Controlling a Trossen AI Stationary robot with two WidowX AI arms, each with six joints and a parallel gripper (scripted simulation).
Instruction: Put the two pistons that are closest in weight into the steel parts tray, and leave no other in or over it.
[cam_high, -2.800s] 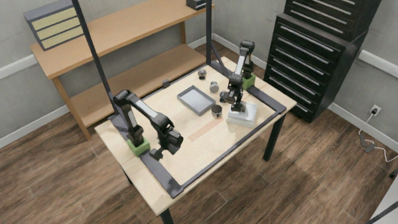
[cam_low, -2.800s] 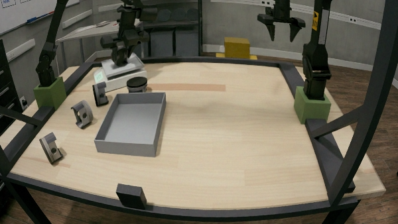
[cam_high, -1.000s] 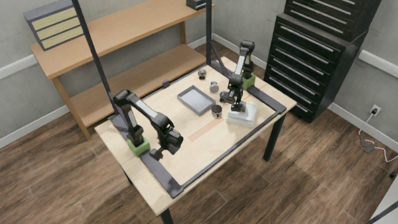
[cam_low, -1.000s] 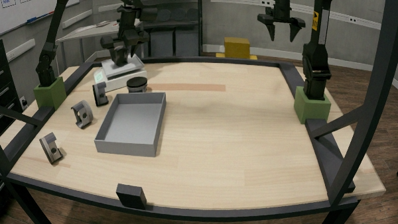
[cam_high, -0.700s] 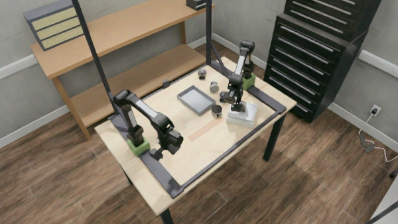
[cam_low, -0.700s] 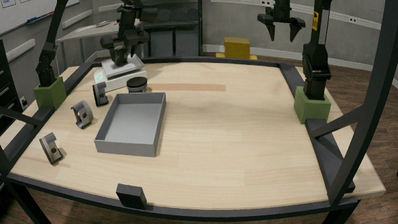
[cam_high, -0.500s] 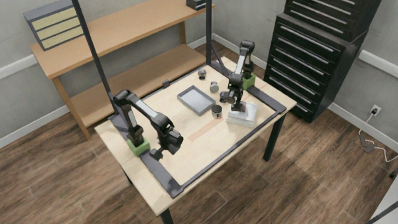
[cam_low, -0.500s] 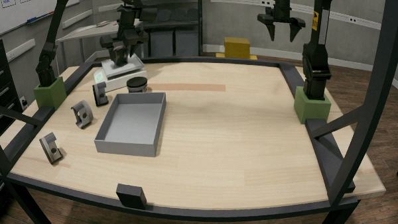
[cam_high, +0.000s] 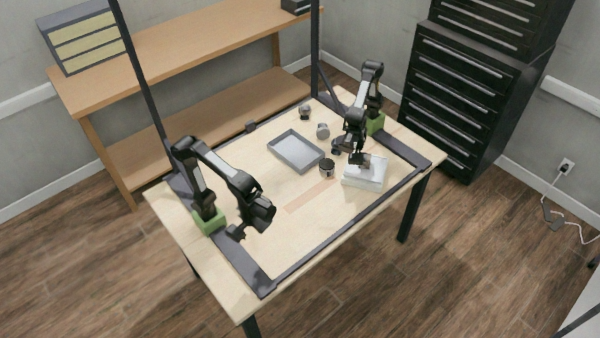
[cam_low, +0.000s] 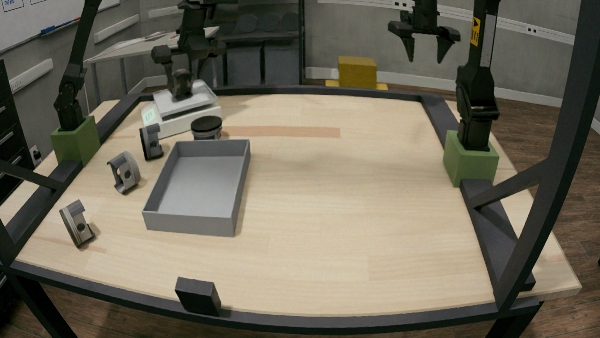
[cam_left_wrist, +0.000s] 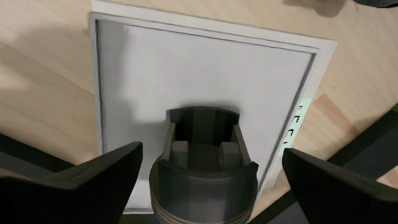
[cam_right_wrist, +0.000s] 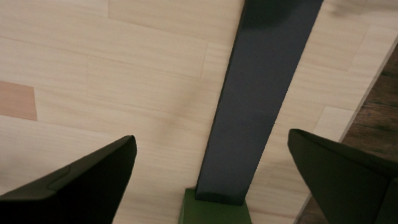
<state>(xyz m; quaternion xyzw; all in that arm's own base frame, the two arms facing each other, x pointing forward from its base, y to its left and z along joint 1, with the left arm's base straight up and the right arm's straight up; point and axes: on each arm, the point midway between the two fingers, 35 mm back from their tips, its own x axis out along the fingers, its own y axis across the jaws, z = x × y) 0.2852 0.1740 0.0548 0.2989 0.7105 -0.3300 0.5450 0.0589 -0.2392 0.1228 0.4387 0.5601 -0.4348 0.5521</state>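
Now: left hand 3 cm short of the grey pan, 3 cm to the right of it and 9 cm above it. From my left hand the other things lie so: white scale (2 cm ahead, 4 cm to the left, 11 cm below); steel parts tray (28 cm behind, 12 cm to the right, 14 cm below).
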